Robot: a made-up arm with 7 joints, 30 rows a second.
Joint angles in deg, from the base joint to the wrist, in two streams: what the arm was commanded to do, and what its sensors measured. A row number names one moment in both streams.
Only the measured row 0 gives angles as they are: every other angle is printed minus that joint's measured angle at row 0.
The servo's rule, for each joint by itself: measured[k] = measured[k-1] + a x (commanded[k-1-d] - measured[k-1]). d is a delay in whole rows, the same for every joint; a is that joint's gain. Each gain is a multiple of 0.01, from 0.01 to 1. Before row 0 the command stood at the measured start. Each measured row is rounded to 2 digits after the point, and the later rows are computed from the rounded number. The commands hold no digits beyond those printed.
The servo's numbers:
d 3
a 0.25 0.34 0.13 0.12 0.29 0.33 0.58
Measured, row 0:
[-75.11, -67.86, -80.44, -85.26, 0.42, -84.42, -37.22]
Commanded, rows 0 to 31:
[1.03, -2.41, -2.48, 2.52, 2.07, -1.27, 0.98]
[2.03, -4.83, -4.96, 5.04, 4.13, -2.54, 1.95]
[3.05, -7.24, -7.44, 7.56, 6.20, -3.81, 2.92]
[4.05, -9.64, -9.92, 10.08, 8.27, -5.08, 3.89]
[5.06, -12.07, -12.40, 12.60, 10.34, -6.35, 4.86]
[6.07, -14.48, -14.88, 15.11, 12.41, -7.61, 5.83]
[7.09, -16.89, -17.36, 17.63, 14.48, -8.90, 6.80]
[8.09, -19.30, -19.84, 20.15, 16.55, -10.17, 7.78]
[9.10, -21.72, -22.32, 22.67, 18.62, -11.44, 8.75]
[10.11, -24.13, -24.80, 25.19, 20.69, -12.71, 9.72]
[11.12, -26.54, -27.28, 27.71, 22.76, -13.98, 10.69]
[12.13, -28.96, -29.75, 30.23, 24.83, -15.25, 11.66]
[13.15, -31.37, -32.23, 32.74, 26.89, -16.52, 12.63]
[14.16, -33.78, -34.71, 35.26, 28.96, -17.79, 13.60]
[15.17, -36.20, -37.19, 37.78, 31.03, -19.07, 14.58]
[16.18, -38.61, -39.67, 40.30, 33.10, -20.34, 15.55]
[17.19, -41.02, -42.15, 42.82, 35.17, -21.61, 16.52]
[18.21, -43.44, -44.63, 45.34, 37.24, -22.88, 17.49]
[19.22, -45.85, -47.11, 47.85, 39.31, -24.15, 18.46]
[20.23, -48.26, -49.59, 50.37, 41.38, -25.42, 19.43]
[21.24, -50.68, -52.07, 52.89, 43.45, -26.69, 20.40]
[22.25, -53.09, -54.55, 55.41, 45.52, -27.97, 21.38]
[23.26, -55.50, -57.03, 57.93, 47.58, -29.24, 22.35]
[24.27, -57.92, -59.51, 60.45, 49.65, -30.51, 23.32]
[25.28, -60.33, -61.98, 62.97, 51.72, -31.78, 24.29]
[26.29, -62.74, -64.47, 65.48, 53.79, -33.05, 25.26]
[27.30, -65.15, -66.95, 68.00, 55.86, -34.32, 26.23]
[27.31, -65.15, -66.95, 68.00, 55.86, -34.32, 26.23]
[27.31, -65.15, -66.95, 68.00, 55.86, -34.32, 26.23]
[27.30, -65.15, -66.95, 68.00, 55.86, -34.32, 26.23]
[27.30, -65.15, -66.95, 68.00, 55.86, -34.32, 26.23]
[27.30, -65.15, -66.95, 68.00, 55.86, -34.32, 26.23]
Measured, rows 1 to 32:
[0.00, 0.00, 0.00, 0.00, 0.00, 0.00, 0.00]
[0.00, 0.00, 0.00, 0.00, 0.00, 0.00, 0.00]
[0.00, 0.00, 0.00, 0.00, 0.00, 0.00, 0.00]
[0.26, -0.82, -0.32, 0.30, 0.60, -0.42, 0.57]
[0.70, -2.18, -0.92, 0.87, 1.62, -1.12, 1.37]
[1.29, -3.90, -1.77, 1.67, 2.95, -2.01, 2.27]
[1.98, -5.85, -2.83, 2.68, 4.49, -3.02, 3.21]
[2.75, -7.96, -4.07, 3.87, 6.19, -4.12, 4.17]
[3.58, -10.18, -5.48, 5.22, 7.99, -5.27, 5.13]
[4.46, -12.46, -7.02, 6.71, 9.87, -6.47, 6.10]
[5.37, -14.79, -8.69, 8.32, 11.81, -7.69, 7.07]
[6.30, -17.15, -10.46, 10.04, 13.78, -8.93, 8.04]
[7.25, -19.52, -12.32, 11.86, 15.78, -10.18, 9.01]
[8.22, -21.91, -14.26, 13.76, 17.80, -11.43, 9.98]
[9.20, -24.31, -16.27, 15.74, 19.84, -12.69, 10.95]
[10.19, -26.71, -18.34, 17.78, 21.88, -13.95, 11.92]
[11.18, -29.11, -20.47, 19.88, 23.93, -15.22, 12.89]
[12.18, -31.52, -22.64, 22.03, 25.99, -16.49, 13.87]
[13.18, -33.93, -24.85, 24.22, 28.05, -17.76, 14.84]
[14.18, -36.34, -27.10, 26.45, 30.11, -19.03, 15.81]
[15.19, -38.75, -29.38, 28.72, 32.18, -20.30, 16.78]
[16.20, -41.16, -31.68, 31.02, 34.25, -21.57, 17.75]
[17.21, -43.57, -34.01, 33.34, 36.32, -22.84, 18.72]
[18.22, -45.99, -36.36, 35.69, 38.39, -24.11, 19.69]
[19.23, -48.40, -38.72, 38.06, 40.46, -25.38, 20.67]
[20.24, -50.81, -41.10, 40.44, 42.52, -26.65, 21.64]
[21.25, -53.23, -43.49, 42.84, 44.59, -27.92, 22.61]
[22.26, -55.64, -45.89, 45.26, 46.66, -29.19, 23.58]
[23.27, -58.05, -48.31, 47.69, 48.73, -30.46, 24.55]
[24.28, -60.46, -50.73, 50.13, 50.80, -31.73, 25.52]
[25.04, -62.05, -52.84, 52.27, 52.27, -32.58, 25.93]
[25.61, -63.10, -54.67, 54.16, 53.31, -33.15, 26.10]

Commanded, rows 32 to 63:
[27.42, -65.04, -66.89, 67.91, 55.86, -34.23, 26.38]
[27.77, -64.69, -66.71, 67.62, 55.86, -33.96, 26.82]
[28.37, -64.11, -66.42, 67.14, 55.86, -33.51, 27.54]
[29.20, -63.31, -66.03, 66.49, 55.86, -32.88, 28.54]
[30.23, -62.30, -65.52, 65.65, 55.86, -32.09, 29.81]
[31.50, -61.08, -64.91, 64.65, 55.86, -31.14, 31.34]
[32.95, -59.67, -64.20, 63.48, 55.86, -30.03, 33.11]
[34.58, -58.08, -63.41, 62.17, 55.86, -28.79, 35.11]
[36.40, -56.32, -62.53, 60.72, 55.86, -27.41, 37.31]
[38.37, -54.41, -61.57, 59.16, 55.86, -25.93, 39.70]
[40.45, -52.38, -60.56, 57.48, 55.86, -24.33, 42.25]
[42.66, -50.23, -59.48, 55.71, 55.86, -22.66, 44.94]
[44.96, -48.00, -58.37, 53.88, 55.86, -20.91, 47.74]
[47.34, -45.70, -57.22, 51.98, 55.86, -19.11, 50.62]
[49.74, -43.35, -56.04, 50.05, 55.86, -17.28, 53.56]
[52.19, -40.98, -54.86, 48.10, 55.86, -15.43, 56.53]
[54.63, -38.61, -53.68, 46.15, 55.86, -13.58, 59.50]
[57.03, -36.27, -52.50, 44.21, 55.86, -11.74, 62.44]
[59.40, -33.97, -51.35, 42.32, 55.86, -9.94, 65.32]
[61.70, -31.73, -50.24, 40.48, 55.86, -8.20, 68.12]
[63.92, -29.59, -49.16, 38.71, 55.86, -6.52, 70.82]
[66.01, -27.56, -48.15, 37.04, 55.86, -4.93, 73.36]
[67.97, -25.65, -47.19, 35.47, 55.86, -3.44, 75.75]
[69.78, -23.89, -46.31, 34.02, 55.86, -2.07, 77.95]
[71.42, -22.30, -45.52, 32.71, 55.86, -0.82, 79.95]
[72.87, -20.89, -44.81, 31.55, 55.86, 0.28, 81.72]
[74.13, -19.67, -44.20, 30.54, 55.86, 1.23, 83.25]
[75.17, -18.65, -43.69, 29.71, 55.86, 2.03, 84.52]
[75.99, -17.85, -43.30, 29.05, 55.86, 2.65, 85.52]
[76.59, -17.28, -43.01, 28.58, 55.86, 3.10, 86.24]
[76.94, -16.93, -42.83, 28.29, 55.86, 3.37, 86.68]
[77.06, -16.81, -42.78, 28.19, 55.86, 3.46, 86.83]
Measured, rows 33 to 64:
[26.03, -63.80, -56.27, 55.82, 54.05, -33.54, 26.18]
[26.35, -64.26, -57.66, 57.28, 54.57, -33.80, 26.21]
[26.59, -64.56, -58.87, 58.57, 54.94, -33.97, 26.22]
[26.80, -64.72, -59.91, 59.69, 55.21, -34.06, 26.31]
[27.04, -64.71, -60.79, 60.64, 55.40, -34.03, 26.61]
[27.37, -64.51, -61.52, 61.42, 55.53, -33.86, 27.15]
[27.83, -64.10, -62.11, 62.03, 55.63, -33.54, 27.96]
[28.43, -63.49, -62.55, 62.46, 55.70, -33.06, 29.03]
[29.20, -62.67, -62.86, 62.72, 55.75, -32.43, 30.37]
[30.14, -61.65, -63.03, 62.81, 55.78, -31.64, 31.96]
[31.25, -60.44, -63.08, 62.73, 55.80, -30.70, 33.79]
[32.54, -59.04, -63.01, 62.49, 55.82, -29.61, 35.83]
[34.00, -57.47, -62.82, 62.09, 55.83, -28.40, 38.07]
[35.61, -55.74, -62.53, 61.54, 55.84, -27.06, 40.49]
[37.37, -53.87, -62.13, 60.84, 55.85, -25.61, 43.07]
[39.27, -51.87, -61.64, 60.00, 55.85, -24.06, 45.78]
[41.29, -49.77, -61.07, 59.04, 55.85, -22.43, 48.59]
[43.40, -47.59, -60.42, 57.96, 55.85, -20.73, 51.47]
[45.60, -45.34, -59.70, 56.78, 55.85, -18.98, 54.40]
[47.86, -43.05, -58.92, 55.50, 55.85, -17.20, 57.36]
[50.15, -40.74, -58.09, 54.15, 55.85, -15.40, 60.31]
[52.46, -38.44, -57.21, 52.73, 55.85, -13.60, 63.22]
[54.77, -36.16, -56.30, 51.26, 55.85, -11.82, 66.06]
[57.06, -33.93, -55.37, 49.75, 55.85, -10.07, 68.82]
[59.30, -31.76, -54.43, 48.22, 55.85, -8.37, 71.45]
[61.47, -29.68, -53.49, 46.69, 55.85, -6.74, 73.94]
[63.55, -27.71, -52.56, 45.17, 55.85, -5.20, 76.27]
[65.52, -25.87, -51.64, 43.67, 55.85, -3.75, 78.40]
[67.36, -24.18, -50.75, 42.22, 55.85, -2.42, 80.33]
[69.05, -22.65, -49.90, 40.82, 55.85, -1.22, 82.02]
[70.58, -21.29, -49.09, 39.49, 55.85, -0.15, 83.47]
[71.93, -20.12, -48.34, 38.24, 55.85, 0.77, 84.66]

